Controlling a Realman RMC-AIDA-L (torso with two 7-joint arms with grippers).
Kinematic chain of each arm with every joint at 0, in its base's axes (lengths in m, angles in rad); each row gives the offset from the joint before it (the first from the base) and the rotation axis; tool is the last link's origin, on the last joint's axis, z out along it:
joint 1: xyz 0 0 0.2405 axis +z
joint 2: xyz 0 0 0 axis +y
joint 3: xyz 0 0 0.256 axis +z
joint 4: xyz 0 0 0 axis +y
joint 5: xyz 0 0 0.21 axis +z
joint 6: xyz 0 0 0 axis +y
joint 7: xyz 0 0 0.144 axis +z
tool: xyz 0 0 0
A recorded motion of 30 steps. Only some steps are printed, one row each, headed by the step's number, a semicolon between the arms.
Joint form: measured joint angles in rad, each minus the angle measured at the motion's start. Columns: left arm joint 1, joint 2, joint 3, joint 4, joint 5, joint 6, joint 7; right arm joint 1, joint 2, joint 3, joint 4, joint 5, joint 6, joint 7.
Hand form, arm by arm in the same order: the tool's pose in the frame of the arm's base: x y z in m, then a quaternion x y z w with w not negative. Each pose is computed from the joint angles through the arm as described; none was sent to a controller.
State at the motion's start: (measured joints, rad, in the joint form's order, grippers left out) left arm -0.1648 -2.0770 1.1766 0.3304 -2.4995 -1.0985 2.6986; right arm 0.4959 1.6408 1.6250 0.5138 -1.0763 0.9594 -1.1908
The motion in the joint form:
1: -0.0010 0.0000 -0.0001 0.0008 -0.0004 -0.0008 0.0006; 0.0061 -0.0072 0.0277 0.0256 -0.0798 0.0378 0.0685
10: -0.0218 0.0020 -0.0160 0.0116 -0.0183 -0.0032 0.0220; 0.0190 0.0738 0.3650 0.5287 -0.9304 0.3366 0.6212
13: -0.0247 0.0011 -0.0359 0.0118 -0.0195 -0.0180 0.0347; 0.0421 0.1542 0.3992 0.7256 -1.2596 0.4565 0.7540
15: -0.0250 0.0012 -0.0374 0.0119 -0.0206 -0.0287 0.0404; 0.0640 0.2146 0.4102 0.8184 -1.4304 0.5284 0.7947
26: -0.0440 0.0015 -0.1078 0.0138 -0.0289 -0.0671 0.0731; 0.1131 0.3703 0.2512 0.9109 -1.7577 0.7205 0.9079
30: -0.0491 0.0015 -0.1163 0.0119 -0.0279 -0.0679 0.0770; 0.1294 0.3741 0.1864 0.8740 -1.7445 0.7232 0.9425
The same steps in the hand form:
1: -0.3837 0.2689 0.0070 -0.74998 -0.25002 -0.23701 0.56467; 0.3178 0.4006 0.1159 -0.78488 0.50221 0.23353 0.27786
10: -0.3786 0.2797 0.0148 -0.74407 -0.23285 -0.24241 0.57740; 0.2586 0.3999 0.1398 -0.82054 0.50008 0.07985 0.26507
13: -0.3775 0.2809 0.0187 -0.73899 -0.22520 -0.24618 0.58529; 0.2443 0.3944 0.1362 -0.81612 0.49007 -0.01892 0.30565
15: -0.3761 0.2810 0.0196 -0.73883 -0.21986 -0.24889 0.58638; 0.2344 0.3907 0.1303 -0.81064 0.48178 -0.06775 0.32583
26: -0.3726 0.2884 0.0353 -0.71793 -0.19719 -0.26130 0.61435; 0.2133 0.3651 0.0713 -0.79645 0.47463 -0.22160 0.30214
30: -0.3721 0.2899 0.0364 -0.71636 -0.19542 -0.26153 0.61663; 0.2089 0.3629 0.0541 -0.79979 0.47207 -0.24021 0.28246

